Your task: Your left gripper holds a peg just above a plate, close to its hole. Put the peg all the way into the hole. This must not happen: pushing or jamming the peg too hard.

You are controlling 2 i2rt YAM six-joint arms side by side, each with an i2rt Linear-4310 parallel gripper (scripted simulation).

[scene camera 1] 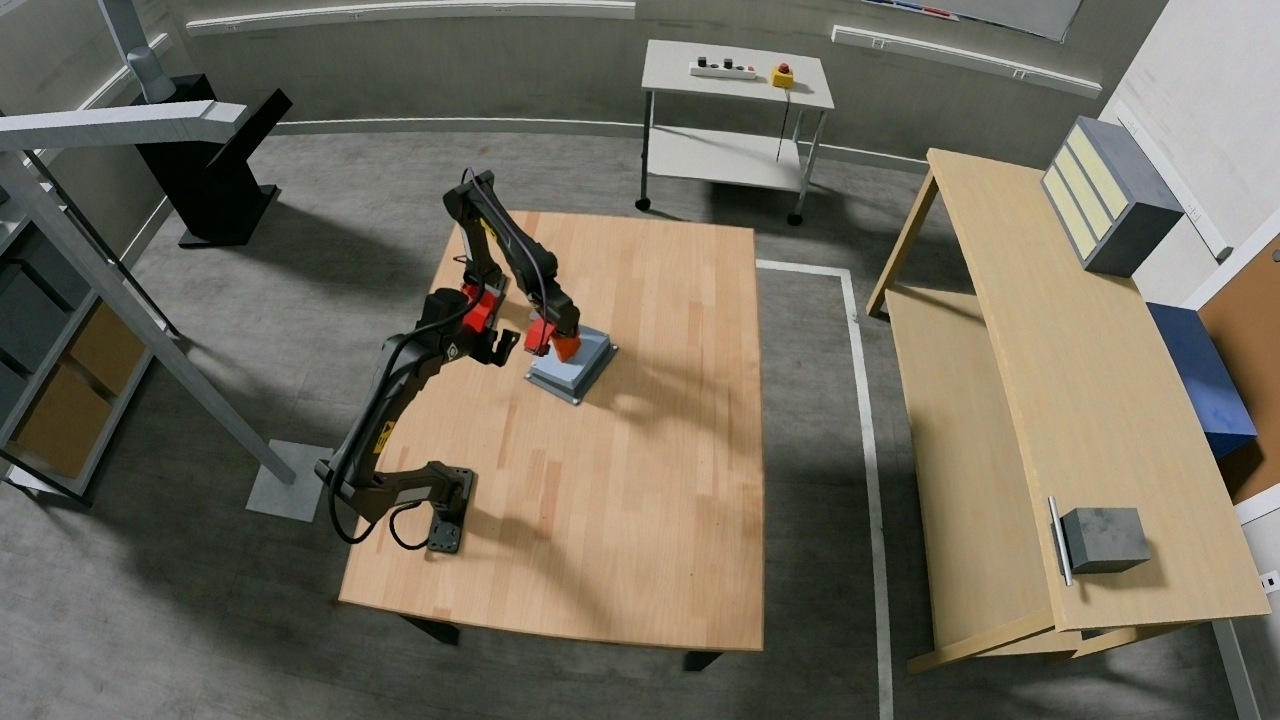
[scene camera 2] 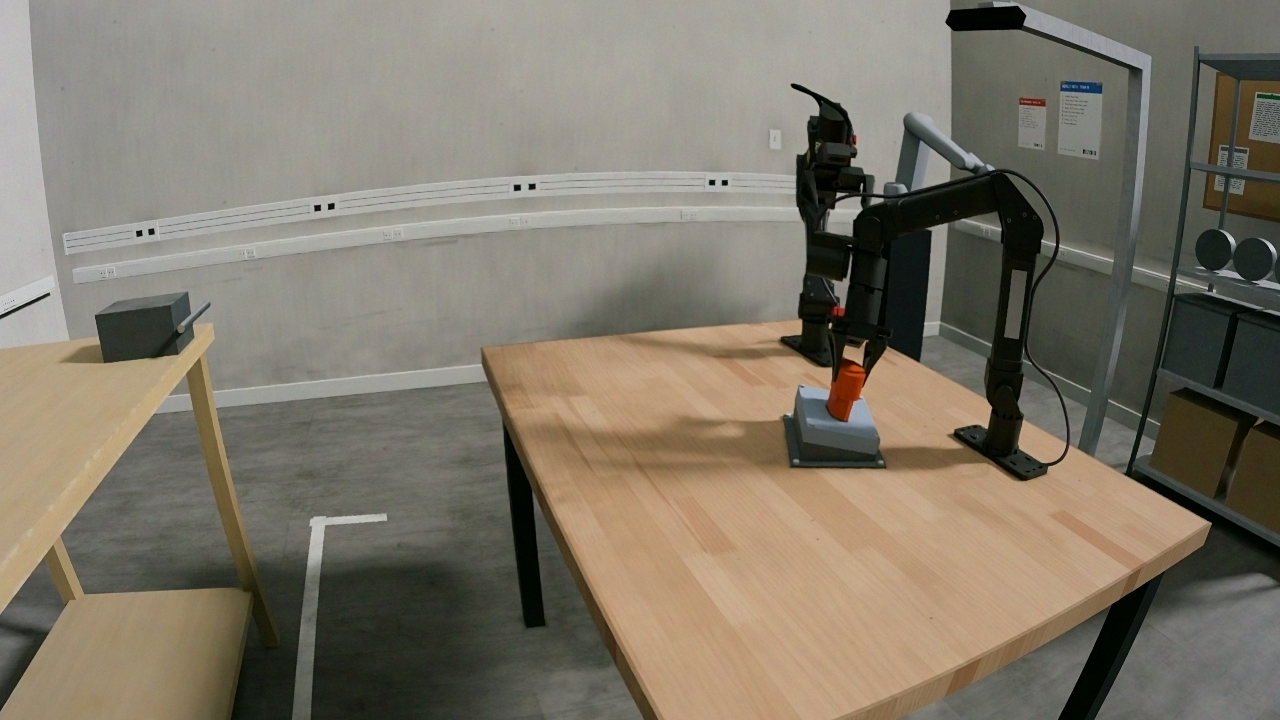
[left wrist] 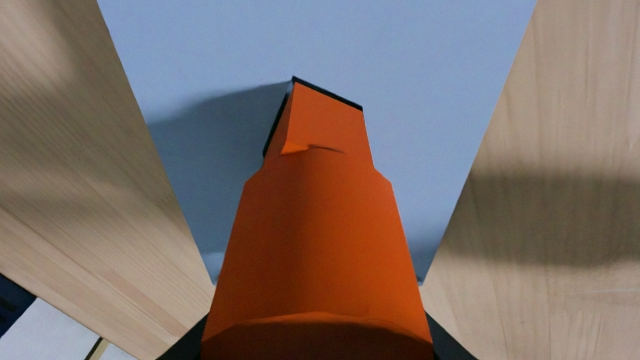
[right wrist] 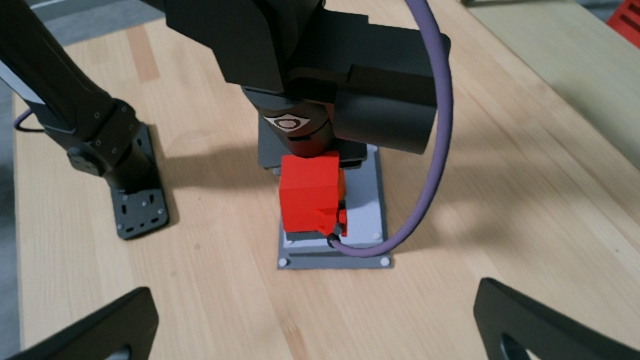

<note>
The pictures show: my left gripper, my right gripper, an orange peg and a blue-grey plate.
My left gripper shows as well in the left wrist view and in the right wrist view. My right gripper also shows in the right wrist view.
</note>
